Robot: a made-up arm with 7 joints.
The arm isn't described. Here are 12 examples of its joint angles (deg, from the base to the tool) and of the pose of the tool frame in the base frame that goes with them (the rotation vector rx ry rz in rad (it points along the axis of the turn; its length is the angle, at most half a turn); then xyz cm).
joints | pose
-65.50 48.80 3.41 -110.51 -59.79 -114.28 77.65 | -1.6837 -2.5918 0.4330 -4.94 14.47 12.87
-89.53 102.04 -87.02 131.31 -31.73 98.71 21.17 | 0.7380 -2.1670 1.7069 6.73 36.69 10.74
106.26 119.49 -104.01 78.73 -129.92 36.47 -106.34 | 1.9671 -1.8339 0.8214 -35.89 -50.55 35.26
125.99 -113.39 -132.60 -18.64 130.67 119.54 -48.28 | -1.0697 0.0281 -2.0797 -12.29 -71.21 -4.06
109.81 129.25 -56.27 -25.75 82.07 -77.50 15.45 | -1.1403 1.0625 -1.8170 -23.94 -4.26 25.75
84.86 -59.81 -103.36 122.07 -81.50 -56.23 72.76 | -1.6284 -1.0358 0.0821 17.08 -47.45 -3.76
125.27 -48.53 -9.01 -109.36 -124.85 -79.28 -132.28 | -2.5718 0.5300 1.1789 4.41 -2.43 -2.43
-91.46 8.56 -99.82 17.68 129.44 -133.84 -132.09 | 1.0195 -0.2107 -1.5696 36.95 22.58 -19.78
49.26 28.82 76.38 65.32 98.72 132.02 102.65 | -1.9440 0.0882 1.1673 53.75 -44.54 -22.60
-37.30 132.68 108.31 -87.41 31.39 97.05 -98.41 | -2.0334 -0.7252 -0.1882 100.05 13.21 -23.90
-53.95 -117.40 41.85 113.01 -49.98 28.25 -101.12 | -0.1272 -2.1654 -0.2918 20.83 34.06 46.28
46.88 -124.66 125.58 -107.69 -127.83 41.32 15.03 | -2.4086 1.2617 0.9820 19.71 -82.50 45.19
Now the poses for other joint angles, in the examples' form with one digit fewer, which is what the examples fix.
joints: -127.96 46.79 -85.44 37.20 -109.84 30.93 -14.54
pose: -0.428 -0.131 -0.565 17.9 58.0 0.4
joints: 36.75 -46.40 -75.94 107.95 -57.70 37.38 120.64
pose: 0.181 -0.671 -0.489 45.2 -15.9 -13.5
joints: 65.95 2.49 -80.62 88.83 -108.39 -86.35 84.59
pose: -1.602 1.214 1.269 -3.9 -59.8 -14.1
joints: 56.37 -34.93 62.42 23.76 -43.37 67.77 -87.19
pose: -1.502 -0.659 -0.411 71.1 -0.7 11.7
